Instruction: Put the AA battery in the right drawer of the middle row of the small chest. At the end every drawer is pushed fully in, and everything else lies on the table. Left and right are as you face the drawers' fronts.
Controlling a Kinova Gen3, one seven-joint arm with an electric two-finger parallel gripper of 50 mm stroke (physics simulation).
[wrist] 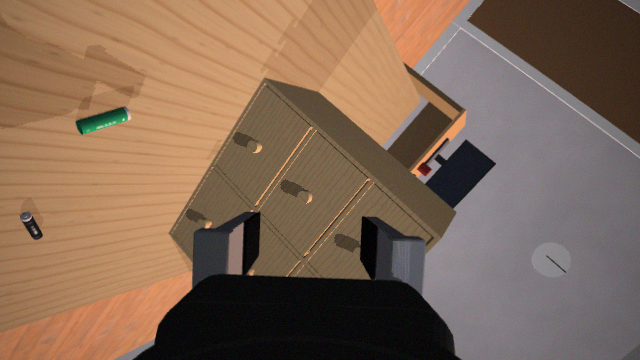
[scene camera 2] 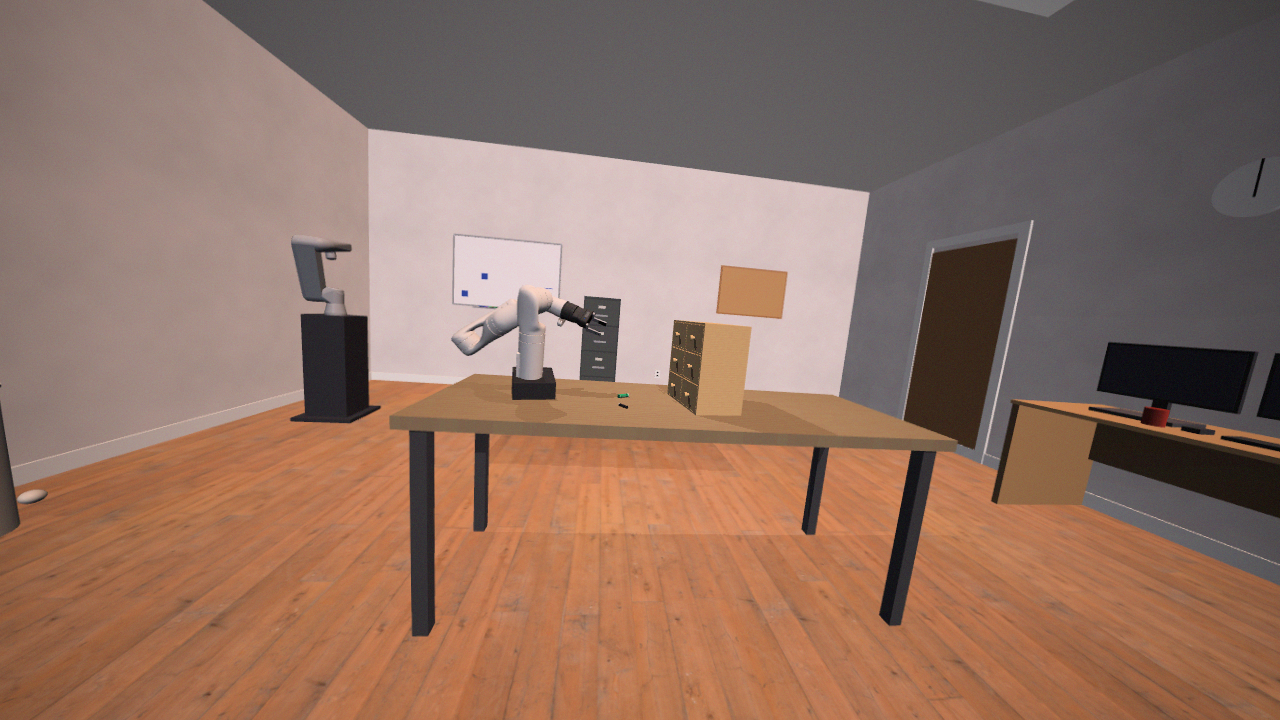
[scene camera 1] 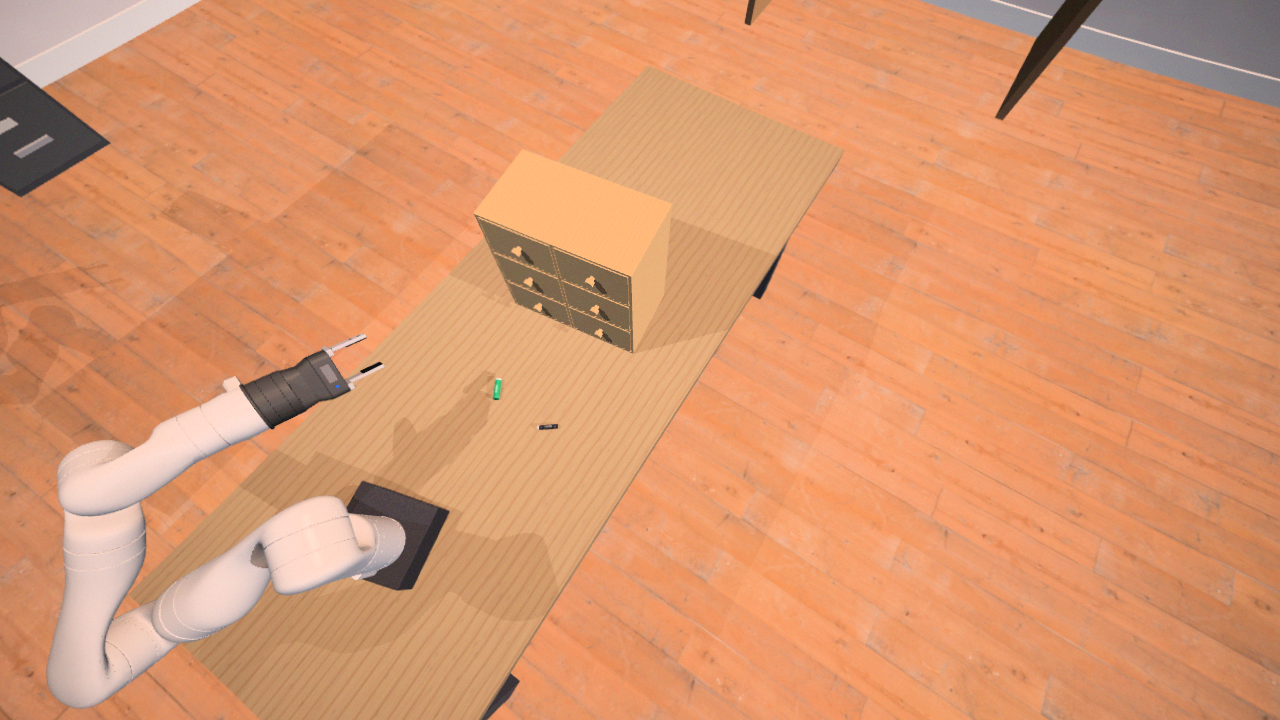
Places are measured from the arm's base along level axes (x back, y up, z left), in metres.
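Pixels of known places: gripper, between the fingertips: (wrist: 310, 236) (scene camera 2: 603, 329) (scene camera 1: 373, 350); arm's base, origin of its link: (scene camera 2: 529, 375) (scene camera 1: 378, 543).
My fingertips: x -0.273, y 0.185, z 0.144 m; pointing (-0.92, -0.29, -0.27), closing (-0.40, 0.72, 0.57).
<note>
Ahead of a thing's pixels: the offset from my fingertips to its middle. "pt": to the spot under its first point. Level surfaces: height alone.
The green battery {dy -0.256, dx -0.092, dz -0.114 m} (scene camera 1: 496, 389) (scene camera 2: 623, 395) (wrist: 103, 120), AA by its larger size, lies on the table {dy -0.264 m} (scene camera 1: 716, 143) (scene camera 2: 805, 428) in front of the small chest {dy -0.100, dx -0.402, dz -0.166 m} (scene camera 1: 572, 201) (scene camera 2: 726, 367). The chest has three rows of two drawers, all looking pushed in. The right drawer of the middle row {pt dy -0.111, dx -0.317, dz -0.216 m} (scene camera 1: 581, 302) (wrist: 277, 254) is partly hidden by the gripper in the wrist view. A thinner black battery {dy -0.258, dx -0.076, dz -0.264 m} (scene camera 1: 547, 427) (scene camera 2: 622, 406) (wrist: 31, 226) lies beside the green one, apart. My gripper (scene camera 1: 374, 352) (scene camera 2: 601, 327) (wrist: 310, 236) is open and empty, high above the table's far-left side and facing the chest's front.
The arm's black base block (scene camera 1: 420, 546) (scene camera 2: 533, 389) stands on the table on the other side of the batteries from the chest. Small knobs stick out from the drawer fronts. A filing cabinet (scene camera 2: 597, 349) and an office desk (scene camera 2: 1038, 456) stand away from the table.
</note>
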